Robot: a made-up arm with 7 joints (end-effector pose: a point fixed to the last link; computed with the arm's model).
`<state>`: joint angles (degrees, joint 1 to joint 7).
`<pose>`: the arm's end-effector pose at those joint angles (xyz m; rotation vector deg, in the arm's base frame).
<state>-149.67 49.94 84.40 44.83 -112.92 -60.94 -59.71</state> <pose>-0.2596 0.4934 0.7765 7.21 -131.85 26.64</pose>
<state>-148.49 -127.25 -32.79 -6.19 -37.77 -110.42 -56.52</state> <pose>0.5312 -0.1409 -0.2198 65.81 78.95 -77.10</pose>
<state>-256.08 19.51 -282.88 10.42 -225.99 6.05 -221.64</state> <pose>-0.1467 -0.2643 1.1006 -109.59 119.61 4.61</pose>
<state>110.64 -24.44 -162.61 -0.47 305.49 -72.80 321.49</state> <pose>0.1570 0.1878 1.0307 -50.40 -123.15 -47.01</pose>
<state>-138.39 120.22 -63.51 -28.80 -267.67 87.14 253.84</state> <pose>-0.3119 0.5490 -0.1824 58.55 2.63 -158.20</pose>
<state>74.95 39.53 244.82 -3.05 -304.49 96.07 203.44</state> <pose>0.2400 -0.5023 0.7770 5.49 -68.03 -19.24</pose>
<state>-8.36 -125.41 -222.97 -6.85 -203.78 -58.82 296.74</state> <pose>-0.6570 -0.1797 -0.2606 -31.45 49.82 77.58</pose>
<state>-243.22 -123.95 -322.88 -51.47 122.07 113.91 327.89</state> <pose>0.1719 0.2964 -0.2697 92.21 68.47 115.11</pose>
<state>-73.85 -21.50 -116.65 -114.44 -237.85 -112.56 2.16</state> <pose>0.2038 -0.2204 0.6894 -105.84 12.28 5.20</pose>
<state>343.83 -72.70 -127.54 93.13 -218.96 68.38 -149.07</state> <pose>-0.6491 0.1311 0.3026 81.89 80.98 16.96</pose>
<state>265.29 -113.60 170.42 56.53 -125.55 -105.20 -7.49</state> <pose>-0.0358 -0.4128 -0.2074 21.08 92.14 -35.30</pose>
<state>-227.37 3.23 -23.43 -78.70 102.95 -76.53 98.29</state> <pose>0.1777 0.2202 0.8502 -139.03 7.40 102.78</pose>
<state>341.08 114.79 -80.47 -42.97 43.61 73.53 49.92</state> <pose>0.6983 0.0617 -0.1515 23.85 20.65 -157.35</pose>
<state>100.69 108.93 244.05 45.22 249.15 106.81 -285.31</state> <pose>-0.0733 -0.7023 0.1762 141.15 48.43 76.69</pose>
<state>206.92 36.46 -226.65 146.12 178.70 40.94 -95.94</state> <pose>0.1206 0.1725 0.5597 72.61 -74.09 -38.31</pose>
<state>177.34 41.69 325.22 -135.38 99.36 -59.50 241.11</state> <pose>0.0228 0.0709 0.6262 -21.28 -110.90 -19.28</pose>
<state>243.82 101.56 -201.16 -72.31 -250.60 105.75 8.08</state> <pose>-0.3938 0.3380 -0.0206 -133.06 -28.42 -61.19</pose>
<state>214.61 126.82 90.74 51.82 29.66 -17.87 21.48</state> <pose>-0.3328 0.6014 -0.2151 48.54 -32.70 78.61</pose>
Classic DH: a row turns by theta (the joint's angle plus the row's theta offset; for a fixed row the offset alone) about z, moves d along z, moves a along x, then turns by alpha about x. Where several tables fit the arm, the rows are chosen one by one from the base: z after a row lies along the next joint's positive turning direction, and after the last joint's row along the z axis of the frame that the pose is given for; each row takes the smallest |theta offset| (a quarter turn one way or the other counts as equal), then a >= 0, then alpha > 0; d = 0 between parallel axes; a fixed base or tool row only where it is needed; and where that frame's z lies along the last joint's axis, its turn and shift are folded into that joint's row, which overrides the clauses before.
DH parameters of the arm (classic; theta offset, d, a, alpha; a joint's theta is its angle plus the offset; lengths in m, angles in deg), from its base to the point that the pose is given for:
base (fixed): 0 0 0 180
joint 1: 0 -0.251 0 90
joint 2: 0 -0.011 0 -90
joint 3: 0 -0.493 0 90
joint 4: 0 -0.013 0 -90
joint 5: 0 -0.272 0 90
joint 6: 0 0 0 -90
joint 7: 0 -0.139 0 0

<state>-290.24 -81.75 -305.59 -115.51 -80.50 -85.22 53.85</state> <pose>-0.0373 0.3962 0.0391 0.31 36.26 53.22</pose>
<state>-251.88 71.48 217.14 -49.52 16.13 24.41 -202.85</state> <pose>-0.3988 -0.7385 0.2845 -27.77 86.70 70.95</pose>
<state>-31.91 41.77 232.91 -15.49 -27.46 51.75 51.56</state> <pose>0.4892 0.2630 0.9143 65.44 160.51 -15.07</pose>
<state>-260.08 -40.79 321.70 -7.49 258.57 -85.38 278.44</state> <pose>-0.0553 0.4602 0.8948 36.60 127.28 47.75</pose>
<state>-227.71 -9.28 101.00 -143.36 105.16 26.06 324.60</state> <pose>0.2011 -0.1098 0.4094 -19.40 -27.87 26.61</pose>
